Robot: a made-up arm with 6 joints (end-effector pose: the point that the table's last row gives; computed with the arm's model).
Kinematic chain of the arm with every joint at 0, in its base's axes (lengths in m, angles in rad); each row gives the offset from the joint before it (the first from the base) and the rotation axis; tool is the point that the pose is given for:
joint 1: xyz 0 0 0.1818 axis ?
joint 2: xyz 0 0 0 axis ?
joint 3: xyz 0 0 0.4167 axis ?
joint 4: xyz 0 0 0 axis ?
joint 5: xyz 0.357 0 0 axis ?
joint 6: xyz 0 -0.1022 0 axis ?
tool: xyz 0 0 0
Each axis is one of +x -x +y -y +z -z.
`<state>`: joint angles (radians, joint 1 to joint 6).
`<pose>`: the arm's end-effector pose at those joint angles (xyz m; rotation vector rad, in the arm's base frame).
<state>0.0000 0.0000 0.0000 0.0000 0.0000 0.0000</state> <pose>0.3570 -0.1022 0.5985 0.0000 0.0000 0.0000</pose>
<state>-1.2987 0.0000 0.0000 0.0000 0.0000 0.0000</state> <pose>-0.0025 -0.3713 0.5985 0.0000 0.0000 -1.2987</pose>
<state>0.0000 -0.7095 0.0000 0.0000 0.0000 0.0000</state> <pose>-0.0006 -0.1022 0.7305 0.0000 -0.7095 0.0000</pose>
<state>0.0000 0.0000 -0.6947 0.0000 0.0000 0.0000</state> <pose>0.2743 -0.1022 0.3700 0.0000 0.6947 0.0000</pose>
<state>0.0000 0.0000 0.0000 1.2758 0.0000 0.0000</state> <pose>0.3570 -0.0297 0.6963 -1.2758 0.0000 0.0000</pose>
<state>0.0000 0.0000 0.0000 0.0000 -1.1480 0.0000</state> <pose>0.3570 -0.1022 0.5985 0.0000 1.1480 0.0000</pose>
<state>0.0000 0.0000 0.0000 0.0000 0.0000 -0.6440</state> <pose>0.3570 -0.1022 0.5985 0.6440 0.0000 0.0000</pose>
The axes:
joint 1: +z
joint 2: +y
joint 3: -y
joint 4: -x
joint 5: -y
joint 6: -x

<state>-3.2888 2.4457 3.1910 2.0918 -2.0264 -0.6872</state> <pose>-0.4718 0.0185 0.1692 0.0072 -0.0303 0.7461</pose>
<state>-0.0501 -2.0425 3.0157 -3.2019 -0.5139 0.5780</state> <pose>-0.2390 0.1141 -0.3413 2.4781 0.1490 -0.9476</pose>
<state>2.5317 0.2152 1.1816 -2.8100 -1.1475 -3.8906</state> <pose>-0.3170 0.1036 0.8637 -2.1852 0.6148 -1.6754</pose>
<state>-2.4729 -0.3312 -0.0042 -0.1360 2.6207 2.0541</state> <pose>-0.2252 -0.0489 0.6774 0.9784 0.1855 0.7679</pose>
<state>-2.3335 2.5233 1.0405 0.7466 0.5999 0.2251</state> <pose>-0.2906 -0.1955 -0.5073 0.5041 0.9015 -1.3853</pose>
